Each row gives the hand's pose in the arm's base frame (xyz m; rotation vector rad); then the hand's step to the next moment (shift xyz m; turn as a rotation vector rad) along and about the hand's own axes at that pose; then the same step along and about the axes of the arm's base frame.
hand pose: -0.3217 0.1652 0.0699 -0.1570 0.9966 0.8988
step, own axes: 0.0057 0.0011 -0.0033 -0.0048 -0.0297 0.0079
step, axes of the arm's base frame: -0.0017 0.0024 -0.0060 0.0254 -0.0180 0.0002
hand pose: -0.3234 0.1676 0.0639 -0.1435 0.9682 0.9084
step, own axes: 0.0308 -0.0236 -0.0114 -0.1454 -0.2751 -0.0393
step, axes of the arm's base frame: 0.0171 -0.0020 -0.0366 0.1377 -0.2815 0.0123
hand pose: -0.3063 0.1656 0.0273 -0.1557 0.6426 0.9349
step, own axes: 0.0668 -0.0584 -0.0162 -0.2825 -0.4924 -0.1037
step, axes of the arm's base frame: 0.0671 0.0054 -0.0600 0.2222 -0.5325 0.0079
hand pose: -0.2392 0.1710 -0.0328 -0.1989 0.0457 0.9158
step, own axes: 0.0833 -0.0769 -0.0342 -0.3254 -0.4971 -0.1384
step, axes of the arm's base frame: 0.1132 0.0132 -0.0322 0.2013 -0.5755 -0.0201
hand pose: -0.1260 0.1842 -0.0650 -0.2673 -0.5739 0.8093
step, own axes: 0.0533 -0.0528 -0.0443 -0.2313 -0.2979 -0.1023
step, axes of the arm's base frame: 0.0868 0.0040 0.0070 0.1118 -0.3721 -0.0416
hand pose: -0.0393 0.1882 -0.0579 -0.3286 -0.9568 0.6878
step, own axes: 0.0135 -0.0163 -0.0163 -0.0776 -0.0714 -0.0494
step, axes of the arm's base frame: 0.0252 -0.0025 0.0085 0.0390 -0.1030 -0.0377
